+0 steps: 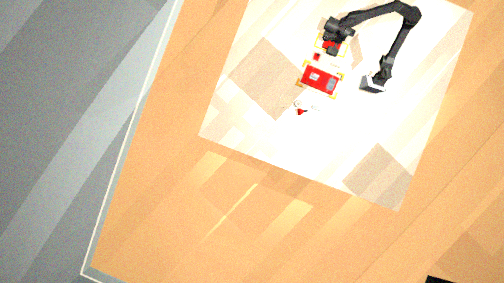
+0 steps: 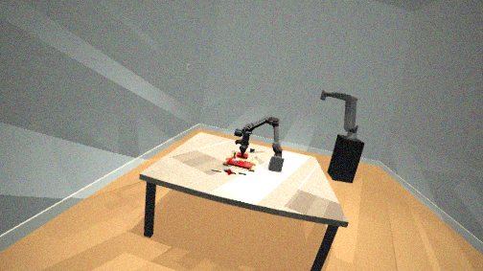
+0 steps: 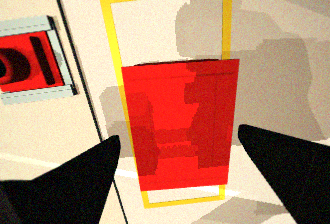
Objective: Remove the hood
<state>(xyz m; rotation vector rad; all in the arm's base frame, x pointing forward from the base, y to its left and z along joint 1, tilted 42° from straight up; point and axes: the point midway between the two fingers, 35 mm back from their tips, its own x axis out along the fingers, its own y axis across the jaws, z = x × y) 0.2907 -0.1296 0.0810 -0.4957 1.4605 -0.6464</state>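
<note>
The red hood is 1 cm below my gripper tip.
</note>
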